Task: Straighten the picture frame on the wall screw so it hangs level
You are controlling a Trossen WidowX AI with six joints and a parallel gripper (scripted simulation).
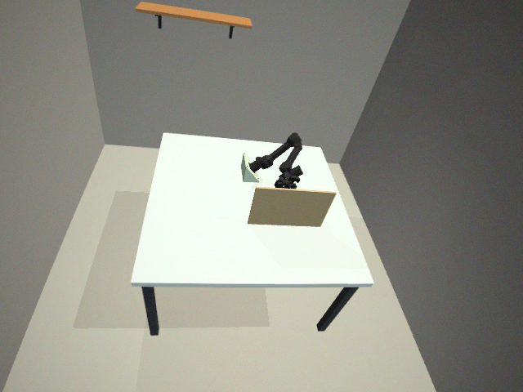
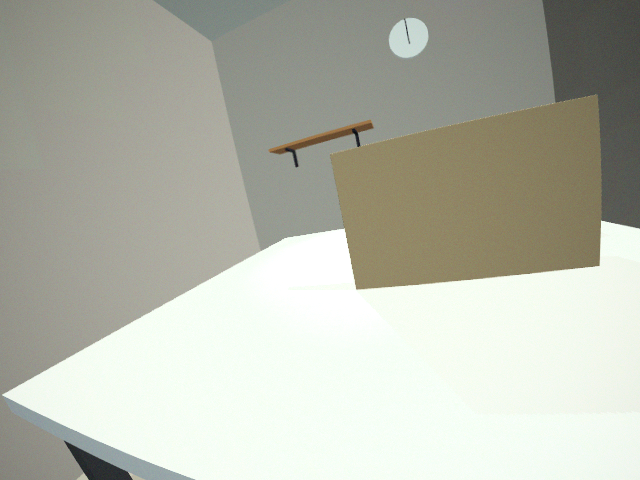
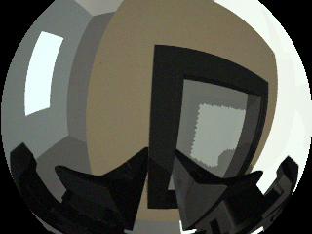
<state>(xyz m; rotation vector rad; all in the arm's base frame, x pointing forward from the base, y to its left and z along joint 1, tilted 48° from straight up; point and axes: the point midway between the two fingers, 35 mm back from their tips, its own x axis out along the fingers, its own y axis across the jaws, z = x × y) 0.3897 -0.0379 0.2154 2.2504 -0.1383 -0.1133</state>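
Right now my gripper tip is 5 cm above the picture frame and 1 cm to the left of it. The rest, counted from my gripper tip: tan wall panel (6 cm below, 2 cm ahead, 1 cm to the left).
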